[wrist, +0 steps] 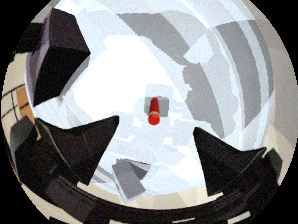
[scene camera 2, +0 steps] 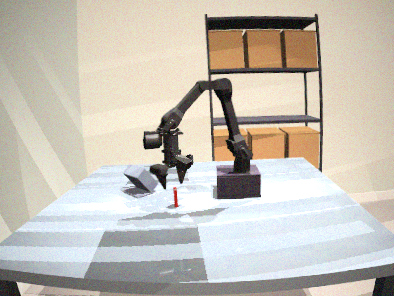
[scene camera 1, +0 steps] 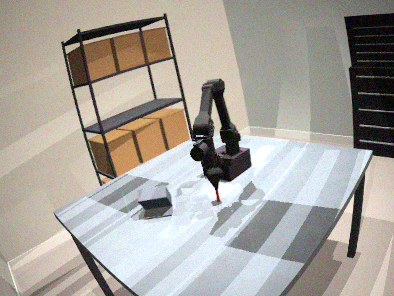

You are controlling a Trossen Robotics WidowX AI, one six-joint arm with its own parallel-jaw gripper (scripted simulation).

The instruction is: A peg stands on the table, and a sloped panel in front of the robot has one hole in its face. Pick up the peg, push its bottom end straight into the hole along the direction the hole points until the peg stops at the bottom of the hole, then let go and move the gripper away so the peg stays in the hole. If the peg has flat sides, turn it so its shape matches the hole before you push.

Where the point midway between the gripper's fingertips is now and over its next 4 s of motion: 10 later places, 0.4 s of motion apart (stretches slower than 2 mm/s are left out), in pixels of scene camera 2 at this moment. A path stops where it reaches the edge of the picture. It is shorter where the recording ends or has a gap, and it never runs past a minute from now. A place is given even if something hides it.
My gripper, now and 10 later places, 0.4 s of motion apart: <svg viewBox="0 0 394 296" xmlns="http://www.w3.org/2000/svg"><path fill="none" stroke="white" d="M173 186L173 191L174 195L175 197L174 190L173 178L171 177L170 177L168 176L166 175L164 174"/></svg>
